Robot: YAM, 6 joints.
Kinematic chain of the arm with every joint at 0, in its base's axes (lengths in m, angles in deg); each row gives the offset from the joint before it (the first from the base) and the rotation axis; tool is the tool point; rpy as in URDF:
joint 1: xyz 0 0 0.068 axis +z
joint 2: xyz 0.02 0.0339 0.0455 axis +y
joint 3: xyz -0.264 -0.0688 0 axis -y
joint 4: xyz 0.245 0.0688 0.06 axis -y
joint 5: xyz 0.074 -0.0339 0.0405 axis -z
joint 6: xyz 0.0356 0 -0.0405 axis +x
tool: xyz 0 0 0 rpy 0 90 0
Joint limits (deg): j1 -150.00..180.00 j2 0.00..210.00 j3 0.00..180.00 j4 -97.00..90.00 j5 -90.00..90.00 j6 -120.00..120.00
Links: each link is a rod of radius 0.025 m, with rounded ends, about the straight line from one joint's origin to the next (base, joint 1, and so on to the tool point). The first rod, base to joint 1, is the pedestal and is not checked.
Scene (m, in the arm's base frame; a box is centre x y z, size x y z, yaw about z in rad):
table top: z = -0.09
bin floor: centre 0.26 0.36 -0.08 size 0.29 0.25 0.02 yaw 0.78
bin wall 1: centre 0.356 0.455 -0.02 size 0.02 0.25 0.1 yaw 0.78
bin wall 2: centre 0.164 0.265 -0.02 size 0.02 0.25 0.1 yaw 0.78
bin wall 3: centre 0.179 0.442 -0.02 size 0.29 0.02 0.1 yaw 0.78
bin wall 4: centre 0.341 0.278 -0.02 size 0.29 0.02 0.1 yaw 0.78
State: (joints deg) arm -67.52 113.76 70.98 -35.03 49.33 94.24
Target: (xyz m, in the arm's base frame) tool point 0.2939 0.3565 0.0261
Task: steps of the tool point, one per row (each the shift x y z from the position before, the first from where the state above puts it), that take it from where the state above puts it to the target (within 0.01 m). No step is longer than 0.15 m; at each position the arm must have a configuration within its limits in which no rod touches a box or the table.
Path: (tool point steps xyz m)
1: 0.0848 0.0278 -0.0015
2: 0.0779 0.0486 -0.0015
3: 0.0656 0.0676 -0.0017
4: 0.0489 0.0833 -0.0017
5: 0.0282 0.0950 -0.0018
6: 0.0048 0.1013 -0.0020
7: -0.0199 0.1019 -0.0020
8: -0.0445 0.0962 -0.0022
9: -0.0675 0.0847 -0.0022
10: 0.0000 0.0000 -0.0951

